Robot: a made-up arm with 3 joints. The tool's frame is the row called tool.
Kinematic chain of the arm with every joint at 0, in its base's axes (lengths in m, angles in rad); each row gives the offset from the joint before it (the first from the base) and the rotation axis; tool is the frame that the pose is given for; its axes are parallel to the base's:
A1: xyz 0 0 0.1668 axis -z
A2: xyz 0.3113 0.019 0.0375 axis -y
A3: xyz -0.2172 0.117 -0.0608 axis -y
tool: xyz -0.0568 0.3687 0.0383
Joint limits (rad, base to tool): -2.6..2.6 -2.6..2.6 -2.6..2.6
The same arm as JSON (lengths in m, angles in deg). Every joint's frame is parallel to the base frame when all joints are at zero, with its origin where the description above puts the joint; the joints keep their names.
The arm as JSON. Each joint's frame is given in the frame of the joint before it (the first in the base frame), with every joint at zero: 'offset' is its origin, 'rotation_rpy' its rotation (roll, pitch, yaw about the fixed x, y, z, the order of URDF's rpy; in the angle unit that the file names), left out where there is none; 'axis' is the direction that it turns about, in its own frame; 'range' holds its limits. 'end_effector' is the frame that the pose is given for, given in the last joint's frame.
{"length_unit": "m", "angle_unit": "deg", "chain": [
  {"id": "A1", "offset": [0.0, 0.0, 0.1668], "axis": [0.0, 0.0, -1.0], "range": [-148.97, 148.97]},
  {"id": "A2", "offset": [0.3113, 0.019, 0.0375], "axis": [0.0, -1.0, 0.0], "range": [-148.97, 148.97]},
  {"id": "A3", "offset": [-0.2172, 0.117, -0.0608], "axis": [0.0, -1.0, 0.0], "range": [-148.97, 148.97]}
], "end_effector": {"offset": [-0.0568, 0.3687, 0.0383]}}

